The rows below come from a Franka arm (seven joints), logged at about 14 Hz.
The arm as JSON. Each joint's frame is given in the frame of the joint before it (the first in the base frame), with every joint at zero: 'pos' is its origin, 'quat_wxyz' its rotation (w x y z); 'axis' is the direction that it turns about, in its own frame. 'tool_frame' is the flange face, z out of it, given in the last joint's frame.
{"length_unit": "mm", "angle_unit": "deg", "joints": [
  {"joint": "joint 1", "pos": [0.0, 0.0, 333.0], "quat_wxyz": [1.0, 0.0, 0.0, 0.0], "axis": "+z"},
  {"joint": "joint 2", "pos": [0.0, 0.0, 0.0], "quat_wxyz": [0.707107, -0.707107, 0.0, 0.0], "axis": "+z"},
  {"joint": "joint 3", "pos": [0.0, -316.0, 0.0], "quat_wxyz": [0.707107, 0.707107, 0.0, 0.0], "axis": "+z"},
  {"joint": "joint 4", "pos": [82.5, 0.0, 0.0], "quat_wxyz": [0.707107, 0.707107, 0.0, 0.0], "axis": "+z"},
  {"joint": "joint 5", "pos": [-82.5, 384.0, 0.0], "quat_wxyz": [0.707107, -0.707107, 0.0, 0.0], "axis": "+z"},
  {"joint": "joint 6", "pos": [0.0, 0.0, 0.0], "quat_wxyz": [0.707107, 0.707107, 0.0, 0.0], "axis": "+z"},
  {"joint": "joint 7", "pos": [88.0, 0.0, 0.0], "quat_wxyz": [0.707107, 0.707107, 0.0, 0.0], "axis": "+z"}
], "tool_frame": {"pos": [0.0, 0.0, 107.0], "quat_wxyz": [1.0, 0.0, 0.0, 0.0]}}
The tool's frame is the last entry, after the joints.
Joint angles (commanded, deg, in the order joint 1, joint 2, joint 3, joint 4, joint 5, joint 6, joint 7), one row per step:
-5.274 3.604 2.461 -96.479 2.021 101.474 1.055
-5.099 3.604 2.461 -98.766 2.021 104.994 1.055
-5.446 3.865 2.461 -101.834 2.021 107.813 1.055
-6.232 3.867 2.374 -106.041 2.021 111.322 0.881
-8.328 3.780 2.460 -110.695 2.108 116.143 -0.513
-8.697 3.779 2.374 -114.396 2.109 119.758 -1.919
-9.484 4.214 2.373 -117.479 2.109 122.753 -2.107
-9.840 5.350 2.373 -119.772 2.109 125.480 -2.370
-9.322 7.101 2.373 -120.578 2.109 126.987 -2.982
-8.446 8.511 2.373 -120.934 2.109 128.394 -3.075
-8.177 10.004 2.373 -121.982 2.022 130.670 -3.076
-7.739 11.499 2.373 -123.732 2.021 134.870 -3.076
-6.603 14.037 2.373 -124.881 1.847 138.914 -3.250
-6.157 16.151 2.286 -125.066 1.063 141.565 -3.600
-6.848 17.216 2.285 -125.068 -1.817 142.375 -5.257
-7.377 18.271 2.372 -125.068 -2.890 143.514 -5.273
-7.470 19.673 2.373 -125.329 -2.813 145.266 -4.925
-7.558 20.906 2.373 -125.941 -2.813 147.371 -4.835
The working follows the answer.
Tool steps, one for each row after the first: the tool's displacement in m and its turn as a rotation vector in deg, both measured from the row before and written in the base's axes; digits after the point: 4 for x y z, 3 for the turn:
0.0025 0.0015 -0.0137 -0.083 -1.228 0.050
-0.0004 -0.0037 -0.0241 0.012 0.512 -0.443
-0.0046 -0.0088 -0.0298 -0.007 0.698 -0.815
-0.0071 -0.0200 -0.0303 -0.046 -0.297 -0.812
-0.0068 -0.0041 -0.0247 -0.099 0.049 0.830
-0.0069 -0.0073 -0.0246 0.019 0.520 -0.695
-0.0042 -0.0032 -0.0251 0.077 0.690 -0.178
0.0008 0.0049 -0.0211 0.170 1.016 1.082
0.0023 0.0083 -0.0144 0.067 0.350 0.923
-0.0008 0.0025 -0.0191 -0.030 0.270 0.256
-0.0017 0.0042 -0.0212 -0.135 -0.944 0.313
-0.0001 0.0109 -0.0268 -0.146 -0.352 1.318
0.0017 0.0033 -0.0179 -0.521 -0.330 1.243
-0.0004 -0.0065 -0.0092 -1.724 0.348 3.220
0.0002 -0.0041 -0.0086 -0.550 -0.049 0.439
-0.0009 -0.0005 -0.0127 0.163 -0.108 -0.471
-0.0025 -0.0003 -0.0127 0.110 -0.271 -0.141

Tool pose at each row, in the base's axes (x y z in m, rotation vector in deg; rounded; the steps above come from the unrounded poses):
0.5847 -0.0263 0.5524 -177.745 6.600 -2.214
0.5872 -0.0248 0.5387 -177.752 6.486 -4.123
0.5868 -0.0285 0.5146 -177.758 7.188 -3.341
0.5822 -0.0373 0.4848 -177.769 8.474 -2.282
0.5751 -0.0574 0.4546 -177.741 9.726 -2.770
0.5682 -0.0615 0.4298 -177.897 8.441 -2.681
0.5614 -0.0687 0.4053 -177.868 9.534 -1.890
0.5572 -0.0720 0.3801 -177.822 9.828 -0.817
0.5580 -0.0671 0.3590 -177.788 8.170 0.801
0.5603 -0.0589 0.3445 -177.797 6.746 1.374
0.5595 -0.0563 0.3254 -177.851 6.358 1.799
0.5577 -0.0521 0.3042 -177.981 5.852 0.335
0.5577 -0.0413 0.2774 -178.174 3.799 -0.184
0.5594 -0.0380 0.2596 -178.716 1.862 -0.687
0.5589 -0.0445 0.2504 179.529 3.179 0.117
0.5591 -0.0486 0.2418 178.965 3.855 0.180
0.5582 -0.0491 0.2291 179.140 3.120 0.348
0.5557 -0.0494 0.2164 179.247 2.897 0.774

